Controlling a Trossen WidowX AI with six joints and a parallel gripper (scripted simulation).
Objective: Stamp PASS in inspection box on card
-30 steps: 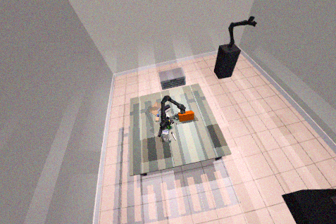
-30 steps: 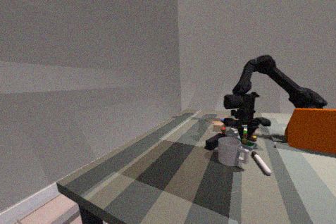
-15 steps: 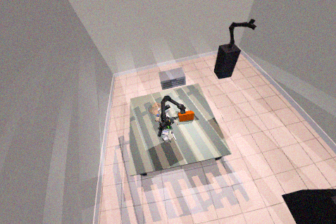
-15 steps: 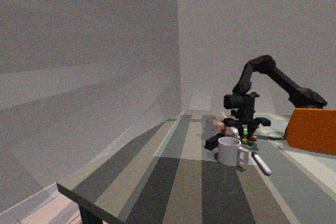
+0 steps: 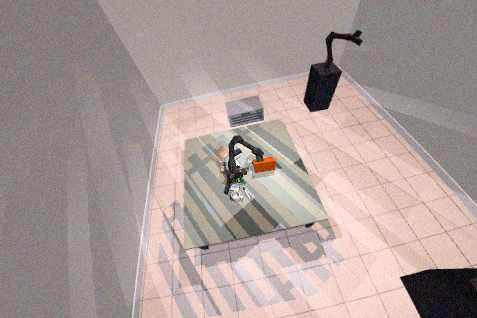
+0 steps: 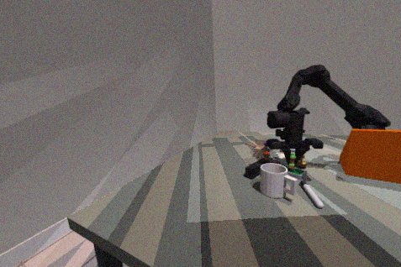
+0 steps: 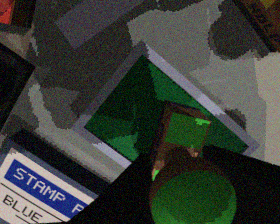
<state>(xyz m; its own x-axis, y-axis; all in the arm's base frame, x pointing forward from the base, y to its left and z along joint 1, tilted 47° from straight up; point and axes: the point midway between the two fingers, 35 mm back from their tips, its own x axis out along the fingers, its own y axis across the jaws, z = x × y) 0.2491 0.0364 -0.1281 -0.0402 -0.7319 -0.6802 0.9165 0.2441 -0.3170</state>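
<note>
Now: gripper tip 4 cm above the green ink pad. Round my gripper tip: green-knobbed stamp right at my gripper tip; then yellow-knobbed stamp 3 cm behind, 8 cm to the right, 2 cm below; then red-topped stamp 10 cm ahead, 6 cm to the right, 2 cm below.
</note>
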